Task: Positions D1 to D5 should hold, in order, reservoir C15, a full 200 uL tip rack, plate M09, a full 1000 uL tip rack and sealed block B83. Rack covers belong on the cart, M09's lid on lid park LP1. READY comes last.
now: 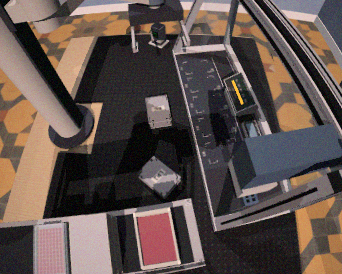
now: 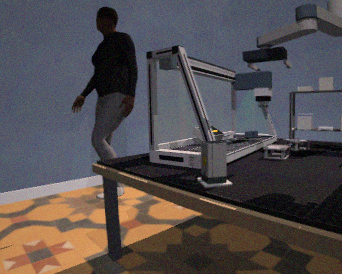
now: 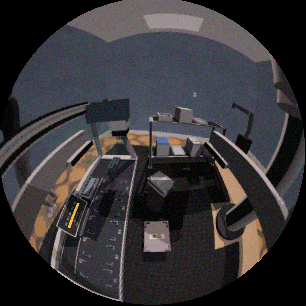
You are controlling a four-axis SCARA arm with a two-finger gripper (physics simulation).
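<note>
My gripper (image 1: 160,45) (image 2: 270,66) (image 3: 147,134) is open and empty, high above the table. The deck (image 1: 202,82) (image 3: 107,220) has bare corner brackets along its inner row; its position labels are too blurred to read. On the shelf unit (image 1: 196,230) (image 3: 150,145), a red-topped rack (image 1: 157,240) and a pink gridded rack (image 1: 51,247) lie on top. A blue-topped box (image 3: 162,145) and a white box (image 3: 193,146) stand on its lower level. The labels of C15, M09 and B83 cannot be read. A small box-shaped device (image 1: 158,32) (image 2: 214,162) stands at the table's edge.
A light stand (image 1: 159,110) (image 3: 157,236) and an angled stand (image 1: 159,177) (image 3: 160,184) sit beside the deck. A display (image 1: 240,93) (image 3: 71,216) with a yellow bar and a blue block (image 1: 250,199) (image 3: 114,165) are on the deck. Tall frame rails surround it. A person (image 2: 114,70) stands beyond.
</note>
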